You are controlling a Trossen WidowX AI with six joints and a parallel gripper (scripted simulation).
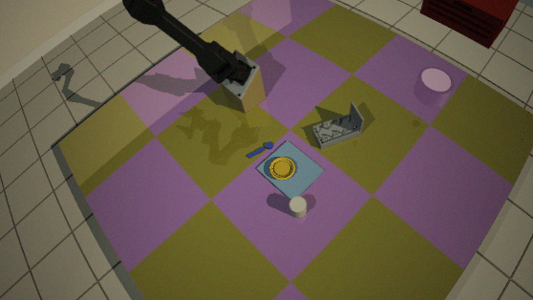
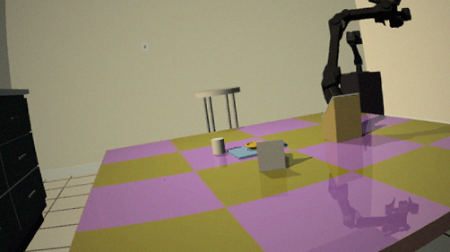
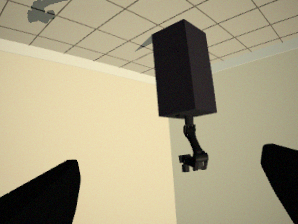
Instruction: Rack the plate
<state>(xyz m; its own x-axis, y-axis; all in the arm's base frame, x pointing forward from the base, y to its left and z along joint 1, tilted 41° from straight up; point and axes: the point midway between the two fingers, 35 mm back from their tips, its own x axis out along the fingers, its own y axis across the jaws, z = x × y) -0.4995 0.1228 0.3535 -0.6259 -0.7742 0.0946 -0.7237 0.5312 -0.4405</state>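
The yellow plate is 820 mm ahead of my gripper tip, 430 mm below it and 50 mm to the left of it. Also, from my gripper tip: light blue mat: 830 mm ahead, 440 mm below, 70 mm to the left; blue spoon: 720 mm ahead, 440 mm below, 60 mm to the left; grey dish rack: 840 mm ahead, 420 mm below, 250 mm to the left.
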